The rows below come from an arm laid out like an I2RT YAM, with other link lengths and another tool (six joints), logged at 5 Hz.
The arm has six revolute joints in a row. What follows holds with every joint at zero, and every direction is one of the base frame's.
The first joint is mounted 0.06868 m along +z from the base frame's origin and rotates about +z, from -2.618 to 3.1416 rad.
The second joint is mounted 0.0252 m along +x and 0.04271 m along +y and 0.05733 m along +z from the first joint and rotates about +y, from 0 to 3.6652 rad.
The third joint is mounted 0.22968 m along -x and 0.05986 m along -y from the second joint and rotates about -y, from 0 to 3.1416 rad.
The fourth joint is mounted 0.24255 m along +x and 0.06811 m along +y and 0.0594 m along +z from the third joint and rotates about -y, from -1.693 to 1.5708 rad.
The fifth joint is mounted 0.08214 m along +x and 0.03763 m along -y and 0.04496 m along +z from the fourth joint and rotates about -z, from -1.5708 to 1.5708 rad.
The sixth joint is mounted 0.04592 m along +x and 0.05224 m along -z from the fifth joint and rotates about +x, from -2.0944 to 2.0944 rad.
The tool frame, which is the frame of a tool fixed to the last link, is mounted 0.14 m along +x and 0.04 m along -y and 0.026 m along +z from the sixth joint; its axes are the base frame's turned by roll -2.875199, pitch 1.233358 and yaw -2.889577 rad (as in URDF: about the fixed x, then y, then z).
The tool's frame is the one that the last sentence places.
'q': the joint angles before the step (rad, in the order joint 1, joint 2, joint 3, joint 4, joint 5, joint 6). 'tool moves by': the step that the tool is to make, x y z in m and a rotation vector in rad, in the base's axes. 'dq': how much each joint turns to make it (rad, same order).
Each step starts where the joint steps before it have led.
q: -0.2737 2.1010 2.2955 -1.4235 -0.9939 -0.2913
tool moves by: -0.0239 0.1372 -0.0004 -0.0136 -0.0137 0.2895
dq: 0.2885 0.0003 -0.0002 0.0083 0.0106 -0.0089
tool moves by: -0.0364 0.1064 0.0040 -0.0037 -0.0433 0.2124
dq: 0.2398 -0.0002 -0.0004 0.0745 0.0191 0.0387
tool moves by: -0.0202 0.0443 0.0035 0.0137 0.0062 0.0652
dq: 0.1031 0.0001 0.0001 0.0565 0.0031 0.0711
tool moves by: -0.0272 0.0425 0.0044 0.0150 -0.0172 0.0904
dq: 0.1014 0.0002 0.0008 0.0397 -0.0008 0.0227
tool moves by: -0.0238 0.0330 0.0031 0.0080 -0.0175 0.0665
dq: 0.0843 -0.0002 -0.0004 0.0400 0.0104 0.0252
